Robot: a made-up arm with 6 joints.
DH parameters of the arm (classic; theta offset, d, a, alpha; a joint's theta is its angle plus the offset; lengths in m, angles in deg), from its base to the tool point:
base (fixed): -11.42 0 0.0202 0
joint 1: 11.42 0.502 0.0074 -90
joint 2: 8.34 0 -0.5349 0
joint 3: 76.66 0.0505 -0.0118 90
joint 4: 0 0.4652 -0.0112 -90
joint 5: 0 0.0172 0.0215 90
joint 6: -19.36 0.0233 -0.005 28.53
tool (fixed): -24.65 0.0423 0 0
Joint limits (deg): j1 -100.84..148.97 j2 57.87..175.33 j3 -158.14..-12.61 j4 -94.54..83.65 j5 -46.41..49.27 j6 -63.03..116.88
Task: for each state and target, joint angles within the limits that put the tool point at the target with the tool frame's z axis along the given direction. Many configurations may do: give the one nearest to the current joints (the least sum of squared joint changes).
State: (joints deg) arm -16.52 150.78 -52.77 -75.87 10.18 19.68
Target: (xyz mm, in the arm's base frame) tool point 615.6 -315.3 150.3 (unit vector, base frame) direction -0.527 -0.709 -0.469
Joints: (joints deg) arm -28.56 159.57 -84.25 -45.35 49.27 48.00
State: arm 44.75 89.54 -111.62 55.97 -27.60 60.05
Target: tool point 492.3 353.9 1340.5 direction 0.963 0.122 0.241
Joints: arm 34.71 100.49 -132.70 74.73 -35.21 43.72
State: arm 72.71 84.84 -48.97 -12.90 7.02 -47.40
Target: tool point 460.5 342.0 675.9 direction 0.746 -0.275 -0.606
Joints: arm 35.21 101.13 -57.15 -34.98 49.27 -6.66
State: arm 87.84 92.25 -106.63 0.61 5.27 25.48
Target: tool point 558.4 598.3 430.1 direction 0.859 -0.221 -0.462
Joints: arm 47.13 139.31 -89.96 -50.77 38.28 31.98
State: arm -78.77 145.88 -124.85 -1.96 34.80 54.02
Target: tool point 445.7 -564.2 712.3 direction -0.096 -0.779 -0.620
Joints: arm -56.11 109.26 -75.10 -13.59 12.16 42.17
